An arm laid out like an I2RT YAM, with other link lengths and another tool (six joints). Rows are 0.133 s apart.
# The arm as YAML. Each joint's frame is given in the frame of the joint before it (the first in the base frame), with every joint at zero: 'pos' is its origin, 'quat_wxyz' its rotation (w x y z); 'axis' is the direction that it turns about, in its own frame. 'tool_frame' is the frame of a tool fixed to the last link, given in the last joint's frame.
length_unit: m
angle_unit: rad
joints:
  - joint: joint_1
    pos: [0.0, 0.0, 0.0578]
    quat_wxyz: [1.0, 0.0, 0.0, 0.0]
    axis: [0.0, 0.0, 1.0]
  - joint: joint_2
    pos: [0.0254, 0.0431, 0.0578]
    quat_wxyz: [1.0, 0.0, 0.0, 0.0]
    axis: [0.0, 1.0, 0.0]
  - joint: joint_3
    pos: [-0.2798, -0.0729, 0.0]
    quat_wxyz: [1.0, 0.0, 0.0, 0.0]
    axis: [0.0, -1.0, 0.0]
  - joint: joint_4
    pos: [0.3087, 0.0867, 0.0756]
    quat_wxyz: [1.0, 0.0, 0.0, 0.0]
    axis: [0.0, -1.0, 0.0]
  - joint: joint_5
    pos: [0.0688, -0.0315, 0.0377]
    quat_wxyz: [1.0, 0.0, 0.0, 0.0]
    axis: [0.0, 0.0, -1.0]
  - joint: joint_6
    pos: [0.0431, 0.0, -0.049]
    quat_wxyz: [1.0, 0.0, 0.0, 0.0]
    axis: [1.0, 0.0, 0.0]
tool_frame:
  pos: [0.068, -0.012, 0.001]
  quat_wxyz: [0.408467, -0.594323, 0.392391, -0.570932]
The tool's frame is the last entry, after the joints.
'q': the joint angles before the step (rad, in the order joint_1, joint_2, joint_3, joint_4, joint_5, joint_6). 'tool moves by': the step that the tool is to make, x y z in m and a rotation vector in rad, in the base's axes. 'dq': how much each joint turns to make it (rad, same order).
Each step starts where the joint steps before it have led.
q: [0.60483 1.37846 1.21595 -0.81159 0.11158 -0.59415]
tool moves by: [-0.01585 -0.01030 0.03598 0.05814 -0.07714 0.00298]
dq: [-0.00001 -0.10531 -0.00003 -0.00876 -0.00496 -0.00001]
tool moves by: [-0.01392 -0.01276 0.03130 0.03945 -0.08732 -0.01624]
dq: [0.00001 -0.09228 0.00004 0.00190 0.02365 0.00040]
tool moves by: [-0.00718 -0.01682 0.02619 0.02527 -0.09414 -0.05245]
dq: [-0.01261 -0.07250 -0.00003 0.01908 0.05110 0.00303]
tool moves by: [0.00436 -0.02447 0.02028 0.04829 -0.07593 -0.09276]
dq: [-0.06177 -0.04881 0.00004 0.03737 0.02444 0.01947]
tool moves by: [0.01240 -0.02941 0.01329 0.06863 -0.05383 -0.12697]
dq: [-0.09502 -0.02251 0.00000 0.04692 0.00761 0.04844]
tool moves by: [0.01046 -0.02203 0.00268 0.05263 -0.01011 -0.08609]
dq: [-0.08046 -0.00115 -0.00001 0.01984 -0.01753 0.04235]
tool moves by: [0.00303 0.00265 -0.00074 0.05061 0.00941 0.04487]
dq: [-0.02328 0.00342 -0.00002 0.00993 -0.08431 0.01106]
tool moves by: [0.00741 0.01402 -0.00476 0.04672 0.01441 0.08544]
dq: [0.00002 0.02710 0.00002 0.02860 -0.09841 0.00115]
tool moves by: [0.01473 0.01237 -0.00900 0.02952 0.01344 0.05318]
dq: [-0.00001 0.04921 -0.00001 0.04617 -0.06218 0.00229]
